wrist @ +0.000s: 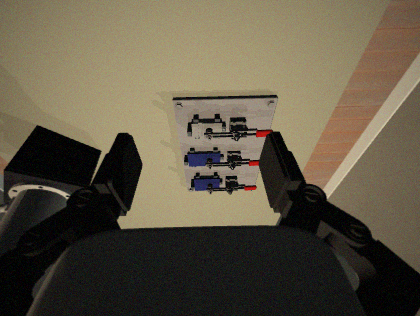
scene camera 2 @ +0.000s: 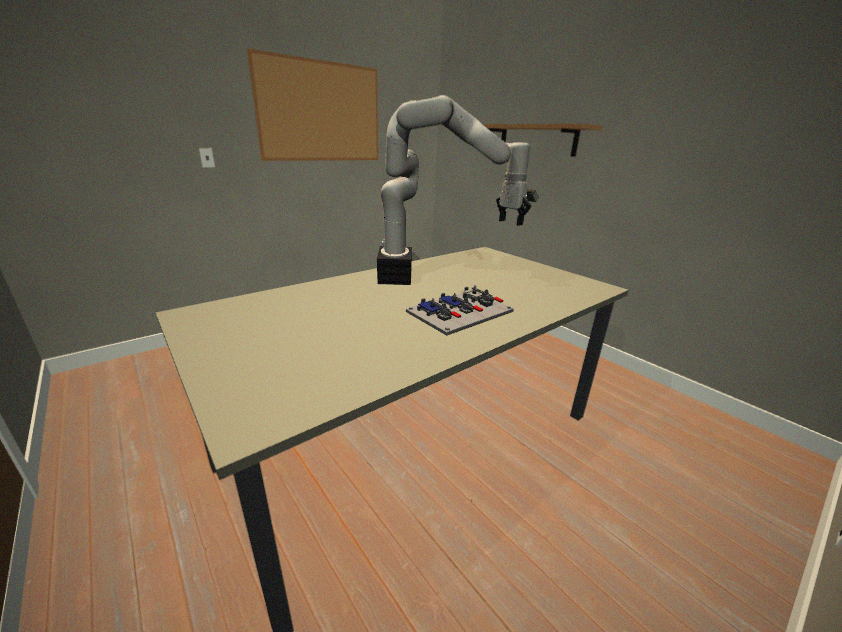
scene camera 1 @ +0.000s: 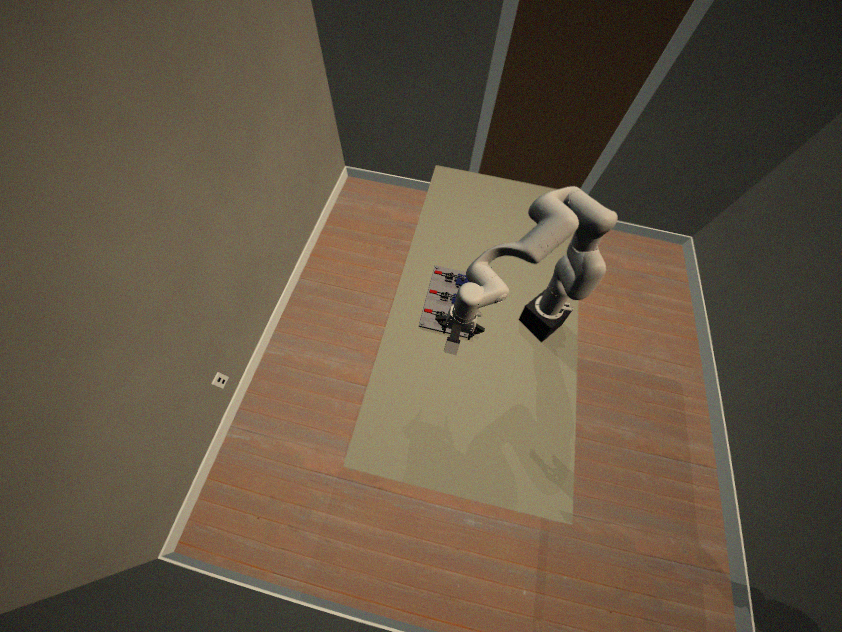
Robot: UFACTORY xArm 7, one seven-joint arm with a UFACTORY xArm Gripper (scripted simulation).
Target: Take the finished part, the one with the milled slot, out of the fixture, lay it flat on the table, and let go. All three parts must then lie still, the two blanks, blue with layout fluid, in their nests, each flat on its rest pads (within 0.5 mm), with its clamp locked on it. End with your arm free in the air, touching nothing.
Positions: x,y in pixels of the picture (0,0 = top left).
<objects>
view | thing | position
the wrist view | my gripper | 200,148
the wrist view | grey fixture plate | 254,108
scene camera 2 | my gripper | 510,223
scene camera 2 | grey fixture plate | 498,309
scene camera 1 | my gripper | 456,333
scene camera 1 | grey fixture plate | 437,283
</objects>
